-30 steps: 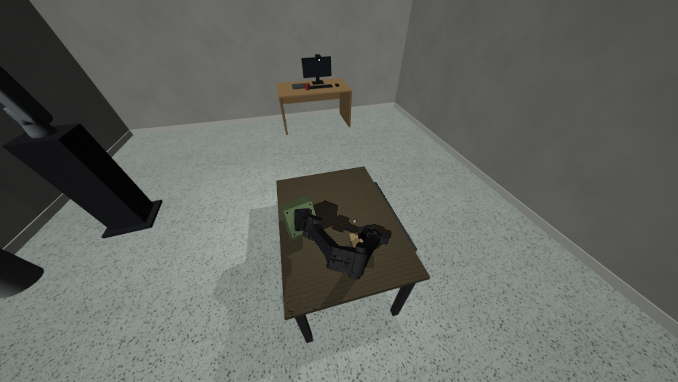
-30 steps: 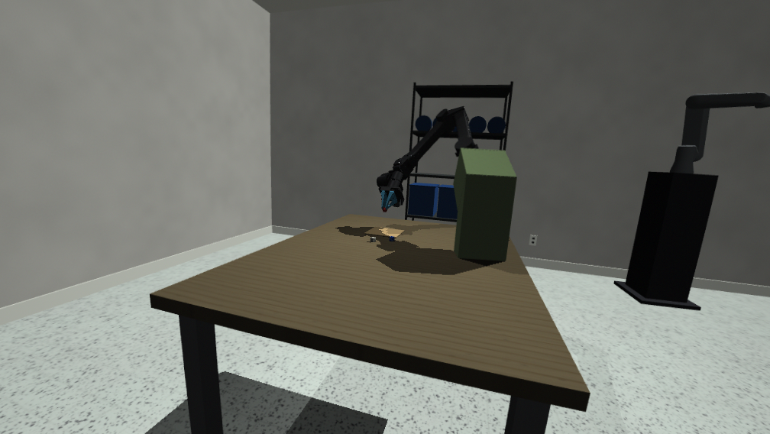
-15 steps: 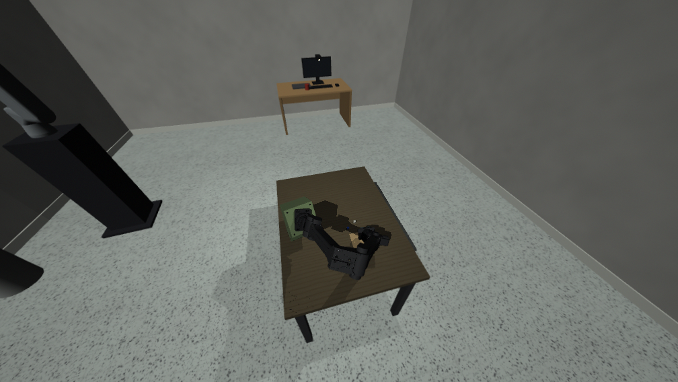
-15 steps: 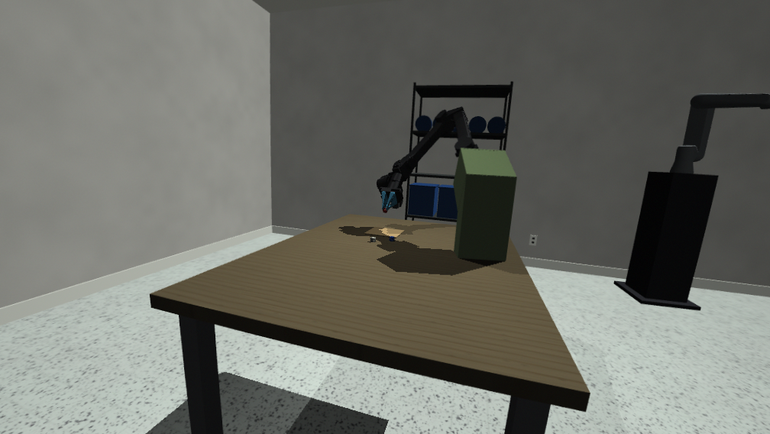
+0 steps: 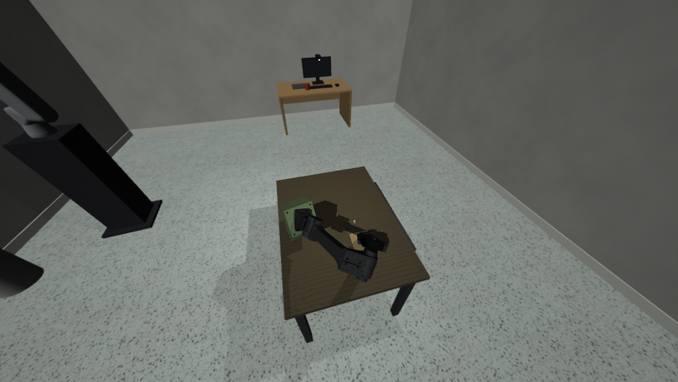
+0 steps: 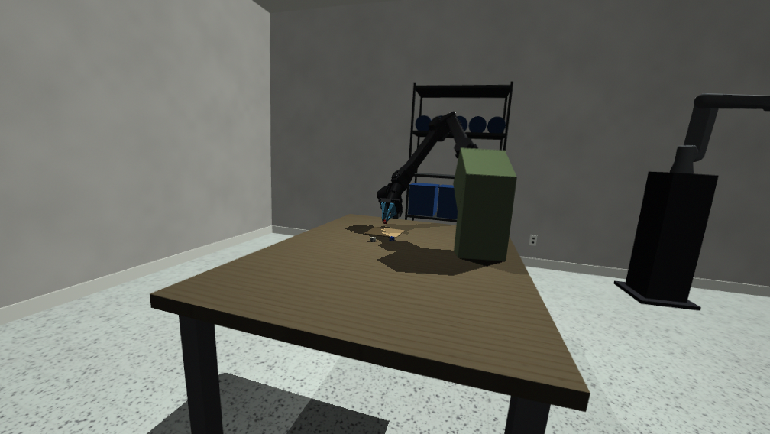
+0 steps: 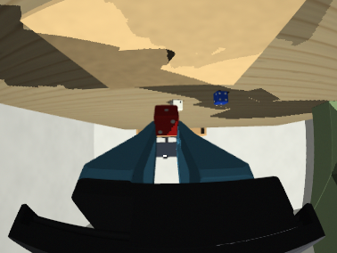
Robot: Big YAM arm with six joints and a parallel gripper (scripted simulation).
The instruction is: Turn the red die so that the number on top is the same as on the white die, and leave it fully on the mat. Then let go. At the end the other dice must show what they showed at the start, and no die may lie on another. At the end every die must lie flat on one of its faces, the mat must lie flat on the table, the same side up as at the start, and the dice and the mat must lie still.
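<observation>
Right now the tan mat is 10 mm to the right of my hand and 60 mm below it. Also, from my hand: white die (10 mm ahead, 160 mm to the left, 50 mm below); red die (10 mm below); blue die (60 mm behind, 120 mm to the left, 50 mm below).
</observation>
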